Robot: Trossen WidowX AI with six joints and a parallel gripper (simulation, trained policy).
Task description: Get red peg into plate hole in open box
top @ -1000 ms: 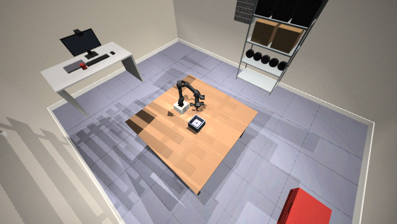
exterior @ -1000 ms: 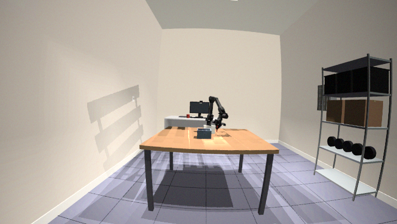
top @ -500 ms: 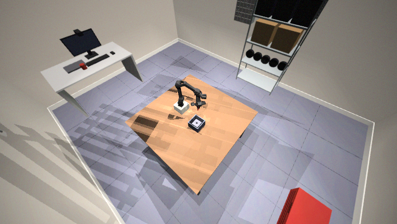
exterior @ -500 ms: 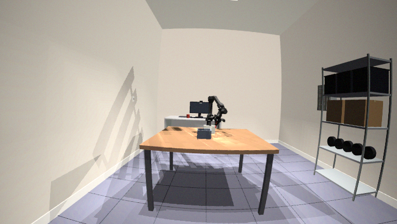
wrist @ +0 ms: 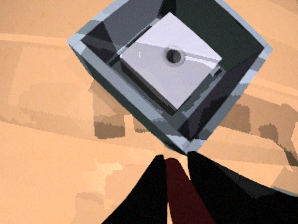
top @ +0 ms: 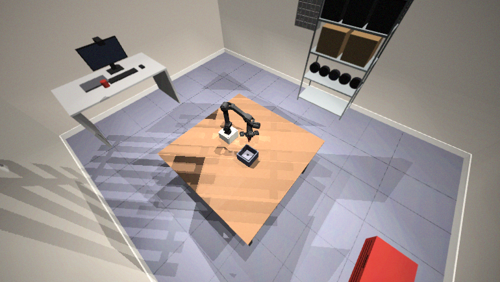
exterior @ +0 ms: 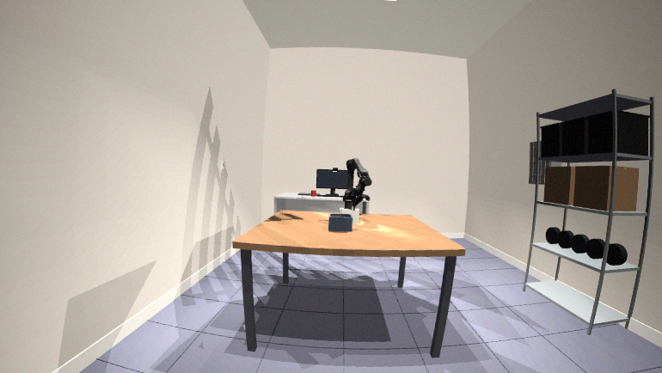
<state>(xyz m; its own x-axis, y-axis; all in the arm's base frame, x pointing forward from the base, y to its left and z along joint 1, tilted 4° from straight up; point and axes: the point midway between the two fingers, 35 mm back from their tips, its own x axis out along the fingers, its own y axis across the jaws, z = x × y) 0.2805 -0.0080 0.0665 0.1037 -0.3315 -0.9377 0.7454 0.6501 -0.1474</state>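
Now: the red peg 1 cm to the left of my gripper tip, 1 cm behind it and 1 cm above it. Also, from my gripper tip: grey box: 13 cm below, 10 cm to the right, 4 cm ahead.
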